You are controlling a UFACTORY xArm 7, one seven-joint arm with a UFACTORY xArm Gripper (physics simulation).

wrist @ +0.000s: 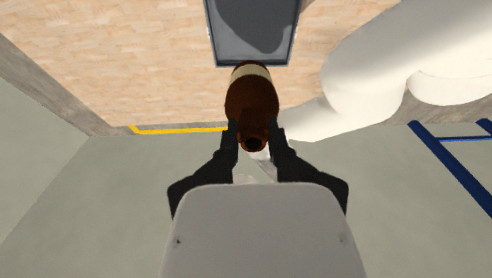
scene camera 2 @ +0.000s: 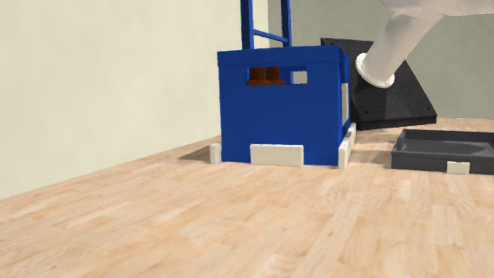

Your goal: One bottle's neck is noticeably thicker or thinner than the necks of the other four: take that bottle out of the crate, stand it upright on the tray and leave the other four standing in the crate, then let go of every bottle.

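Where they show: gripper, fingertip midpoint: [wrist: 252, 126]; arm's base, origin of the base link: [scene camera 2: 374, 71].
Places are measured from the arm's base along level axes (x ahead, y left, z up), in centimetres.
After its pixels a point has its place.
Note:
My gripper [wrist: 252, 126] {x 33.5, y 31.2, z 24.9 cm} is shut on the neck of a brown bottle [wrist: 251, 95] {x 34.4, y 29.1, z 22.4 cm} with a cream label. In the wrist view the bottle hangs in the air with its mouth toward the camera, and its base overlaps the near edge of the dark grey tray. The tray [scene camera 2: 452, 162] {x 45.3, y 35.2, z -13.6 cm} [wrist: 214, 37] {x 43.2, y 36.6, z -14.7 cm} lies on the table at the right in the scene view. The gripper and the held bottle do not show in the scene view. The blue crate [scene camera 2: 280, 115] {x 54.3, y 11.9, z -7.8 cm} stands left of the tray. Through its handle slot, parts of brown bottles [scene camera 2: 264, 76] {x 52.2, y 6.7, z -1.9 cm} show; the rest of them is hidden.
A black sloped base [scene camera 2: 400, 105] {x 0.4, y 8.3, z -9.5 cm} stands behind the crate, with the white arm [scene camera 2: 400, 45] {x 7.8, y 11.7, z 6.2 cm} [wrist: 370, 65] {x 22.9, y 22.9, z 20.3 cm} rising from it. Cream blocks [scene camera 2: 276, 155] {x 55.5, y 12.0, z -13.6 cm} line the crate's foot. A blue frame [scene camera 2: 246, 25] [wrist: 450, 165] stands behind. A yellow line [wrist: 180, 131] runs near the table's edge.

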